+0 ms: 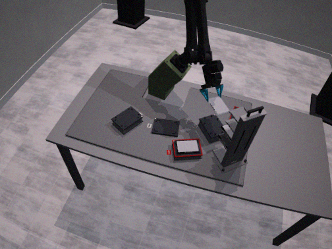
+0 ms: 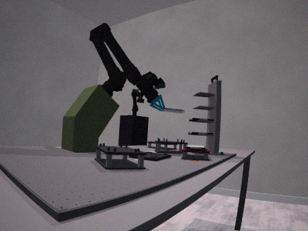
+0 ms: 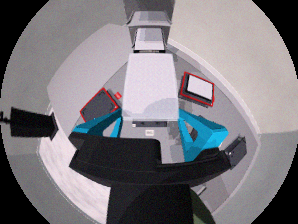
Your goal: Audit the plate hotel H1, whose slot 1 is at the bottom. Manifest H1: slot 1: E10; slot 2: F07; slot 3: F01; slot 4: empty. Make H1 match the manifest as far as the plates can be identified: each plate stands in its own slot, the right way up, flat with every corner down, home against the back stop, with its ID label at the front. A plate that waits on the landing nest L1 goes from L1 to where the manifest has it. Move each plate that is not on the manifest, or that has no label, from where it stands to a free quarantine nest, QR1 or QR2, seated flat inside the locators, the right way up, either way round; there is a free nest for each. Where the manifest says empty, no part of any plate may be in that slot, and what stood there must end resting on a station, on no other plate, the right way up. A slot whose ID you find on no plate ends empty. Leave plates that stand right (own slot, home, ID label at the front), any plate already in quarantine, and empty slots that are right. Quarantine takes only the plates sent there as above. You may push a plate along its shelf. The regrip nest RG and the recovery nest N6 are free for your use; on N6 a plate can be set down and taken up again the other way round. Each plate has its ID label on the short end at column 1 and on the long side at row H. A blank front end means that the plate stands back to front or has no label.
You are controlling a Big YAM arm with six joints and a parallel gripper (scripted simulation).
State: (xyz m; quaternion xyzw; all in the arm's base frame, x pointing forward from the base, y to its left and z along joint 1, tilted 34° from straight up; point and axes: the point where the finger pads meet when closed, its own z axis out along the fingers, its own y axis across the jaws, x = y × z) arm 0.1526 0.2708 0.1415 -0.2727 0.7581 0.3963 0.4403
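The white-topped plate lies 40 mm ahead of my hand, 40 mm to the left of it and 10 mm below it. From my hand the other things lie so: plate hotel H1: 200 mm ahead, 240 mm to the left, 30 mm below; red-framed nest: 140 mm behind, 180 mm to the left, 200 mm below.
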